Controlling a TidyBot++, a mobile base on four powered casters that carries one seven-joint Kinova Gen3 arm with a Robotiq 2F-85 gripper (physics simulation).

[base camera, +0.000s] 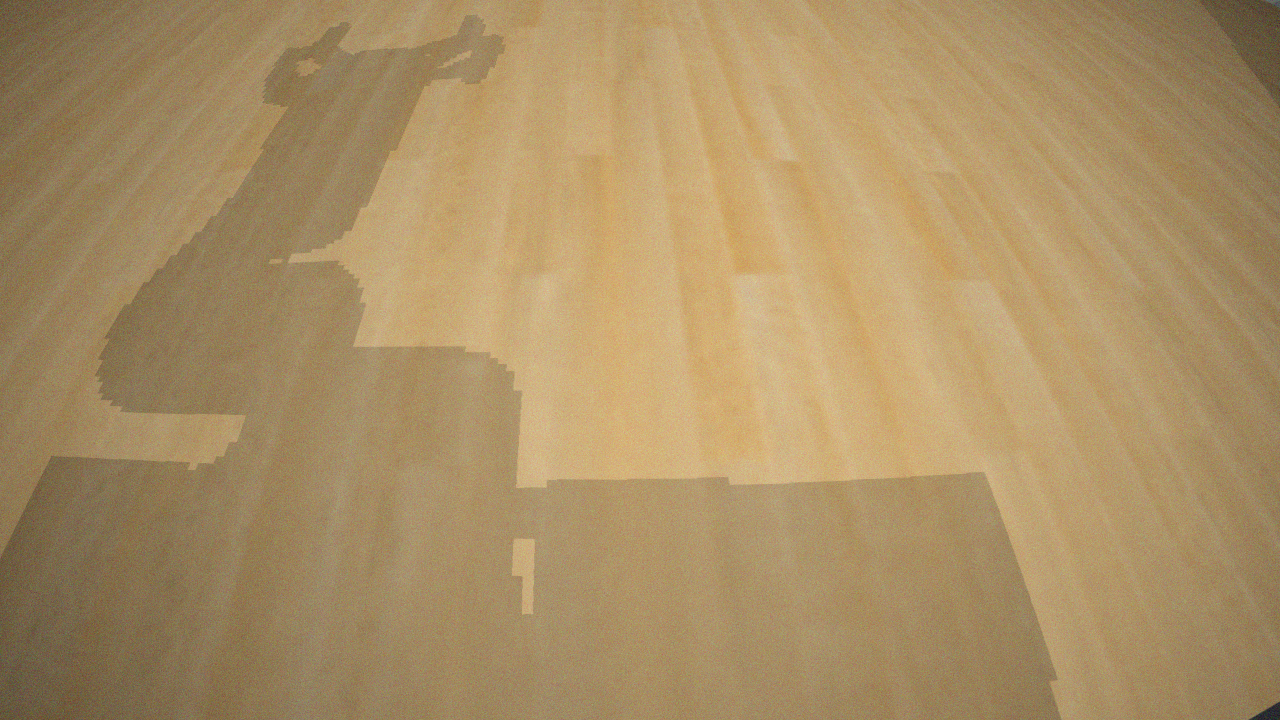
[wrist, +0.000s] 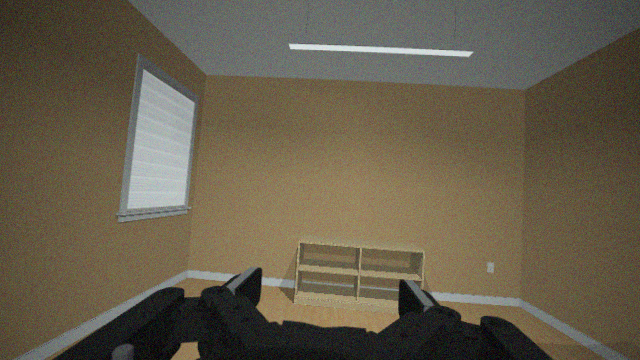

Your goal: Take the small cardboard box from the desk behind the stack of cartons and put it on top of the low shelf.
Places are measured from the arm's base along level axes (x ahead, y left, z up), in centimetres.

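Where they show: gripper, fingertip midpoint: (wrist: 328, 289).
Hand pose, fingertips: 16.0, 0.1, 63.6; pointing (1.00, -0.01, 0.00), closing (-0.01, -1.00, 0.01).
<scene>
After its pixels a point has its place, as x, y, z.
The low shelf (wrist: 359, 274) {237.3, -27.0, -5.8} stands against the far wall in the wrist view, a little right of the middle, as a light wood unit with two columns and two levels. Its top shows as a thin edge, and no box shows on it. My gripper (wrist: 328, 289) {16.0, 0.1, 63.6} is open and empty, and its fingers stand in front of the shelf, which is some way off across the room. The small cardboard box, the desk and the stack of cartons do not show in either view.
A window (wrist: 162, 142) {211.4, 166.6, 106.6} is in the left wall, and a white outlet (wrist: 490, 267) {279.0, -174.9, 0.4} is on the far wall right of the shelf. A long ceiling lamp (wrist: 381, 50) {158.2, -23.9, 168.1} hangs above. The wood floor (base camera: 671, 358) {46.6, -5.6, -39.6} carries the robot's shadow (base camera: 295, 358) {46.4, 20.1, -39.6} at the left and along the bottom.
</scene>
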